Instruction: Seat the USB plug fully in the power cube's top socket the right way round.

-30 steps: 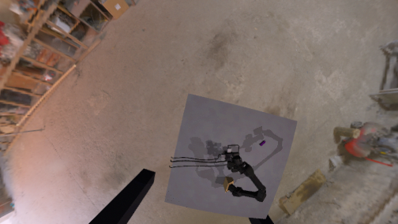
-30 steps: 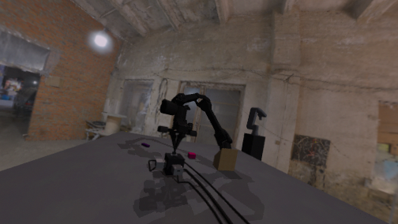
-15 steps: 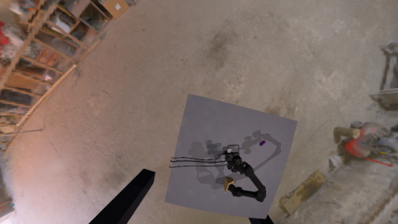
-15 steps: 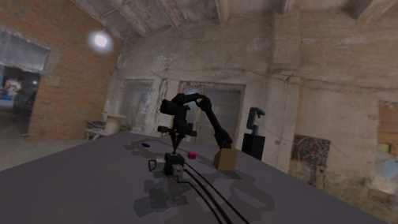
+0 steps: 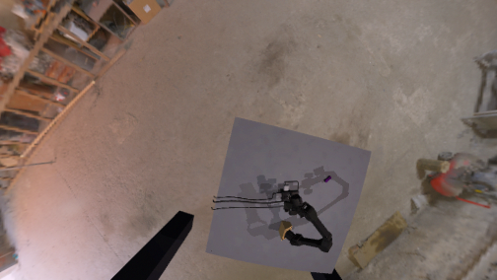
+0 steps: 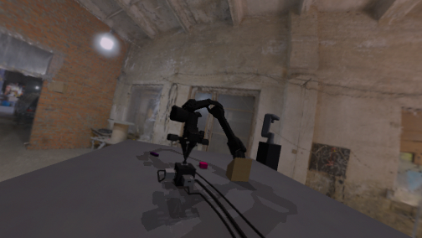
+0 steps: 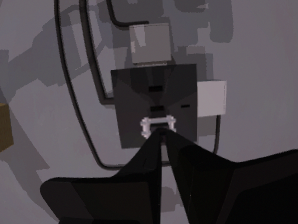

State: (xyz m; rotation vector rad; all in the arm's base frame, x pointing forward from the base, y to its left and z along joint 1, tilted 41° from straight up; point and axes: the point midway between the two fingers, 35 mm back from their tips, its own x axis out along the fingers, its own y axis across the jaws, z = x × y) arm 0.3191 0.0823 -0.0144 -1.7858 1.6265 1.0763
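Now: the pale USB plug 20 mm below my gripper tip. Round my gripper tip: magenta block 140 mm behind, 210 mm to the right, 90 mm below; then small purple piece 190 mm ahead, 340 mm to the right, 100 mm below.
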